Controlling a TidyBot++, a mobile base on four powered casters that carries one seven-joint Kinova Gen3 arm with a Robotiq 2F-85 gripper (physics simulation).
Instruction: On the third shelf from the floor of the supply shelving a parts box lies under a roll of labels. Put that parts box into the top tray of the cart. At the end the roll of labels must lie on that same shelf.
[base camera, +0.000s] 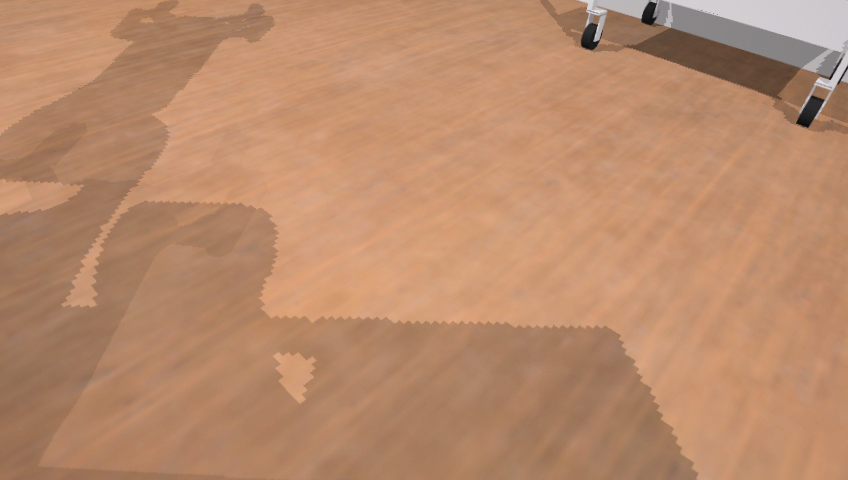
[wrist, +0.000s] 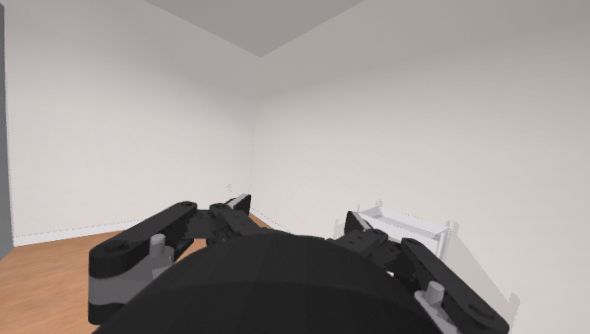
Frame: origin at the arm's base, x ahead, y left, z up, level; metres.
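Seen in the pictures: gripper, fingertip midpoint: (wrist: 297, 213).
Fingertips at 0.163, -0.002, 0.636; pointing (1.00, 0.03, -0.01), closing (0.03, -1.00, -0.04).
A point is followed by its place in that frame, as x, y, z.
The white cart (base camera: 743, 20) @(0.972, -0.566, -0.263) (wrist: 413, 220) @(1.229, -0.772, 0.305) stands at the upper right in the base camera view, where its lower body and black wheels show. In the wrist view its upper part shows at the lower right, partly hidden behind the right finger. My gripper (wrist: 297, 213) @(0.163, -0.002, 0.636) is open and empty, with its fingers wide apart and pointing towards the room corner. The gripper does not show in the base camera view, but the arm's shadow does. The parts box, the roll of labels and the shelves of the supply shelving do not show in either view.
Pale walls (wrist: 125, 140) @(1.725, 1.923, 0.588) meet in a corner behind the gripper in the wrist view. A dark grey upright edge (wrist: 4, 150) @(1.147, 2.334, 0.437) stands at the far left there. The wooden floor (base camera: 446, 178) @(0.644, -0.062, -0.397) stretches between the base and the cart, with shadows of the base and arm on it.
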